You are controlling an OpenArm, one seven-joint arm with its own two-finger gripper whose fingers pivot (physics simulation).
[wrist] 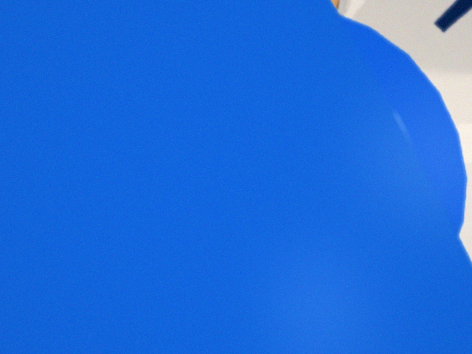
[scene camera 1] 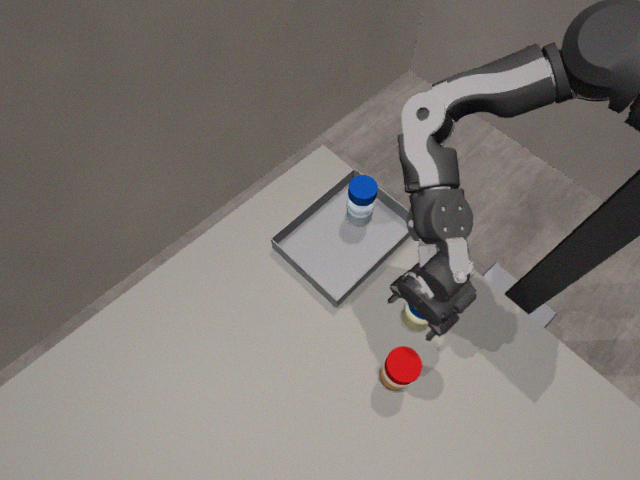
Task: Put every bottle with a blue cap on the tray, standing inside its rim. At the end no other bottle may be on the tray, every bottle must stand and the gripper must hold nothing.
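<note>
One blue-capped bottle (scene camera 1: 362,198) stands inside the rim at the back of the grey tray (scene camera 1: 305,273). Another blue-capped bottle (scene camera 1: 414,318) (wrist: 225,175), with pale yellow contents, stands on the table outside the tray, partly hidden under the gripper. Its blue cap fills most of the wrist view, very close to the camera. My gripper (scene camera 1: 410,319) is open above this bottle, with a fingertip to either side of it. The fingers are not clearly seen in the wrist view. A red-capped bottle (scene camera 1: 402,367) stands on the table, in front of the gripper.
The tray's near right wall runs close beside the gripper and forearm. The red-capped bottle is a short way from the nearer fingertip. The table edge (scene camera 1: 578,356) passes behind the gripper on the right. The area under the hand is hidden; no yellow-capped bottle shows.
</note>
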